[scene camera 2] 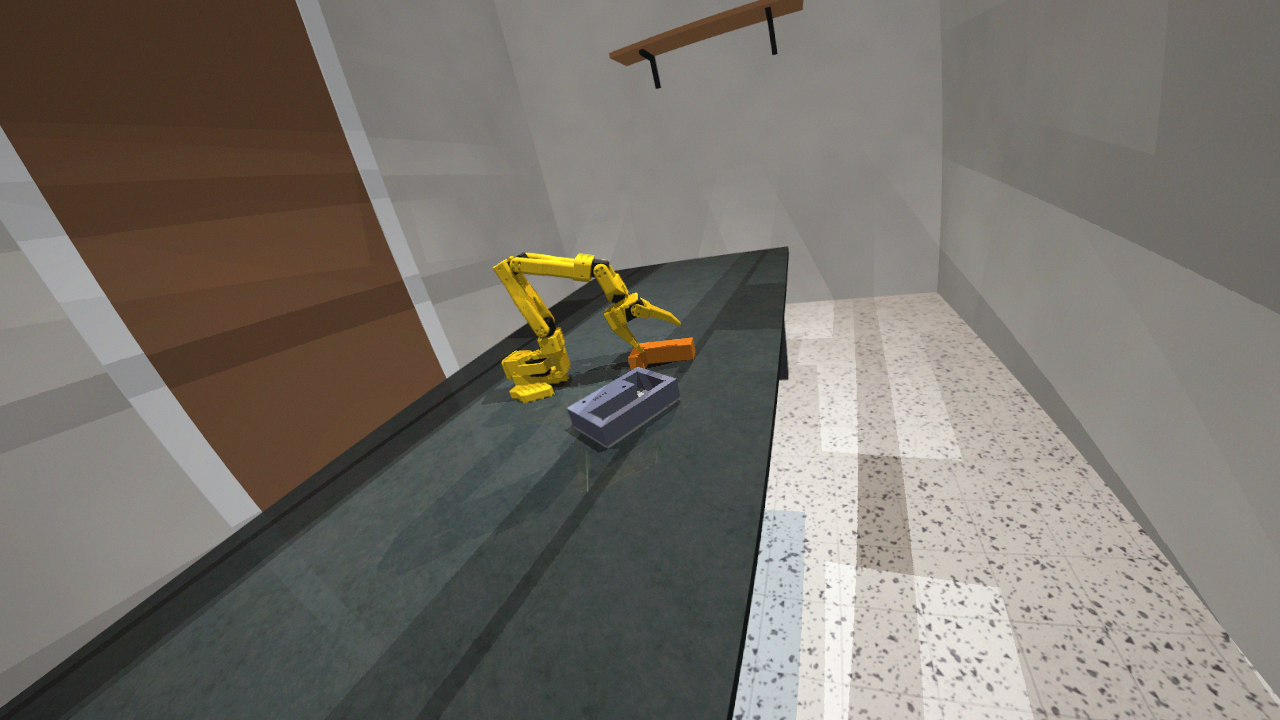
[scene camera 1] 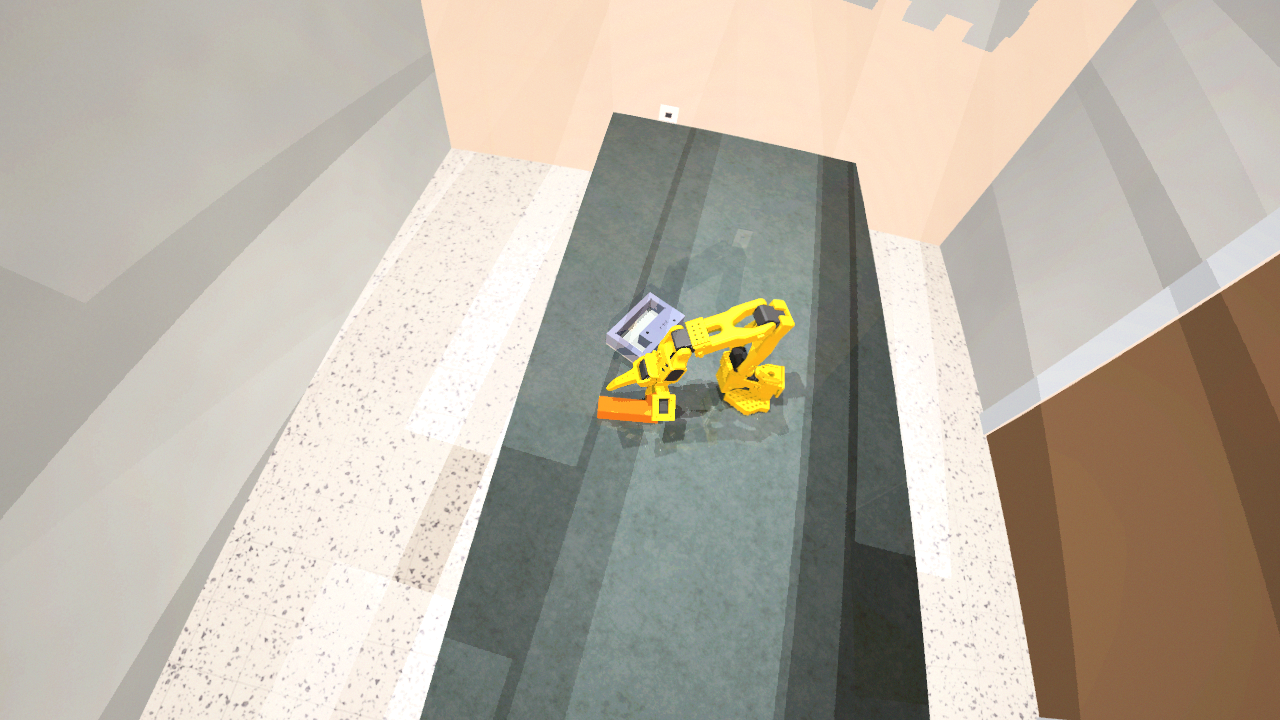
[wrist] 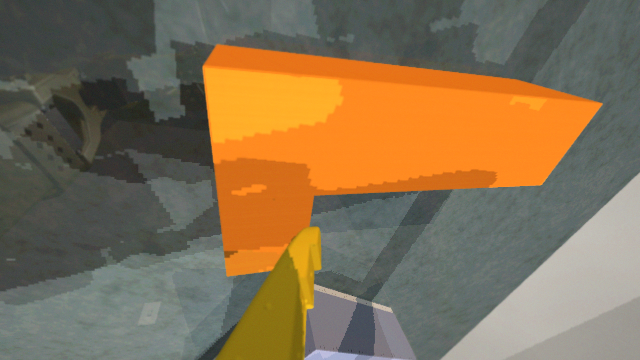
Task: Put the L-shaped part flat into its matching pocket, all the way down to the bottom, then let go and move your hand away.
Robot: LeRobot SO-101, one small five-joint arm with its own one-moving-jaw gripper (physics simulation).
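Frame: origin at the arm's base, x ahead, y left, z up, level; centimetres.
Seen in the pictures: end effector, tool point: (scene camera 2: 643, 349) (scene camera 1: 646, 392) (wrist: 319, 242); arm's base, origin of the base link: (scene camera 2: 549, 387) (scene camera 1: 737, 387).
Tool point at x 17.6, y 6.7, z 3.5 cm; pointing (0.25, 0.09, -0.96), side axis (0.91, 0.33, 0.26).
Offsets run from my tool point to a thing's top centre. Level surfaces: height alone.
The orange L-shaped part @[dx +2.7, dy +1.6, dz -0.5 cm] (scene camera 1: 624, 409) (scene camera 2: 666, 351) (wrist: 375, 135) lies flat on the dark table, outside the tray. In the wrist view its long leg runs to the right and its short leg points down. The grey-violet tray with the pocket @[dx +2.1, dy -15.0, dz +0.2 cm] (scene camera 1: 667, 323) (scene camera 2: 637, 424) (wrist: 332, 316) stands close beside it. My gripper (scene camera 2: 659, 336) is open and empty. One jaw shows in the wrist view, its tip overlapping the end of the short leg; the other jaw is outside that picture. In scene camera 2 the lower jaw reaches down by the part's near end. Exact contact cannot be told.
The yellow arm's base (scene camera 1: 750, 394) (scene camera 2: 534, 374) stands on the dark table @[dz -3.5 cm] (scene camera 1: 698, 555) (scene camera 2: 501, 573), on the side away from the part's long leg. The table's long edge runs beyond the part and the tray, with speckled floor below. A wooden shelf (scene camera 2: 707, 32) hangs on the far wall.
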